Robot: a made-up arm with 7 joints. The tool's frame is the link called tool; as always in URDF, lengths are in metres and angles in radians.
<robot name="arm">
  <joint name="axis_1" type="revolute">
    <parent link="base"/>
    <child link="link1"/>
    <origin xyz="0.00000 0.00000 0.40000" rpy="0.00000 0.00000 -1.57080"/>
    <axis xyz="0 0 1"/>
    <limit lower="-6.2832" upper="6.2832" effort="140" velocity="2.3"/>
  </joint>
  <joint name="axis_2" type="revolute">
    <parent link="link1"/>
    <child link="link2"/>
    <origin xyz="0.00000 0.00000 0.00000" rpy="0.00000 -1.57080 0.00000"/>
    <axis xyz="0 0 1"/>
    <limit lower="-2.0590" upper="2.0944" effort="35" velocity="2.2"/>
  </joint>
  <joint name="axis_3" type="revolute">
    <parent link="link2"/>
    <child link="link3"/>
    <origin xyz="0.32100 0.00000 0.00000" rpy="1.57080 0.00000 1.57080"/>
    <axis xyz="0 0 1"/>
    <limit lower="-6.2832" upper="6.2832" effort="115" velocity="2.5"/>
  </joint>
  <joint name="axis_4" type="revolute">
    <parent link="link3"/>
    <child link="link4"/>
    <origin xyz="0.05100 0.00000 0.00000" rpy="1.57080 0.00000 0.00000"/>
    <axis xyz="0 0 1"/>
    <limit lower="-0.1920" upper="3.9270" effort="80" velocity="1.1"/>
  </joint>
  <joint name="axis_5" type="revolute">
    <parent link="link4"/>
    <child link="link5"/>
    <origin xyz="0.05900 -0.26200 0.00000" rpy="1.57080 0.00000 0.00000"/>
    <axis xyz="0 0 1"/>
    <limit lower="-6.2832" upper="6.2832" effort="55" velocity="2.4"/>
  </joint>
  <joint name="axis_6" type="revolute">
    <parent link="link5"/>
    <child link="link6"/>
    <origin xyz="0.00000 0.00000 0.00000" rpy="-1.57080 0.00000 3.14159"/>
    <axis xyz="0 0 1"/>
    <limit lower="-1.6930" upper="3.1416" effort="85" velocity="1.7"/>
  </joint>
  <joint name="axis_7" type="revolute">
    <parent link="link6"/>
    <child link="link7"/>
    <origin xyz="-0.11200 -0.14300 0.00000" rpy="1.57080 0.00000 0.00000"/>
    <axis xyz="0 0 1"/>
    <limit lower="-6.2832" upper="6.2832" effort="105" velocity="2.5"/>
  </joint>
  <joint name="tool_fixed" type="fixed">
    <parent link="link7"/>
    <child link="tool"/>
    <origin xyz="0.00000 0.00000 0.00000" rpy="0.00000 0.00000 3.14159"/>
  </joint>
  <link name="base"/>
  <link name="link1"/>
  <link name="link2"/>
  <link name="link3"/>
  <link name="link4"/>
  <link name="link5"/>
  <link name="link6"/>
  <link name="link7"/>
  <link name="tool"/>
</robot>
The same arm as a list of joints. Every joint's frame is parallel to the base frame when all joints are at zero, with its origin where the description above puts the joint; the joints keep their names.
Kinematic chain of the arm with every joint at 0, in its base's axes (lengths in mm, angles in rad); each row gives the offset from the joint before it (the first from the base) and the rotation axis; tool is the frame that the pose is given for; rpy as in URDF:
axis_1: xyz 0 0 400 axis +z
axis_2: xyz 0 0 0 axis +y
axis_3: xyz 0 0 321 axis +z
axis_4: xyz 51 0 0 axis -y
axis_5: xyz 59 0 -262 axis -z
axis_6: xyz 0 0 0 axis +y
axis_7: xyz 112 0 -143 axis -z
tool: xyz 0 0 0 rpy -3.1416 0 0
Joint limits (rad, base to tool): -6.2832..6.2832 -2.059..2.0944 -6.2832..6.2832 -0.192..3.927 -6.2832..6.2832 -1.693..3.1416 -6.2832..6.2832

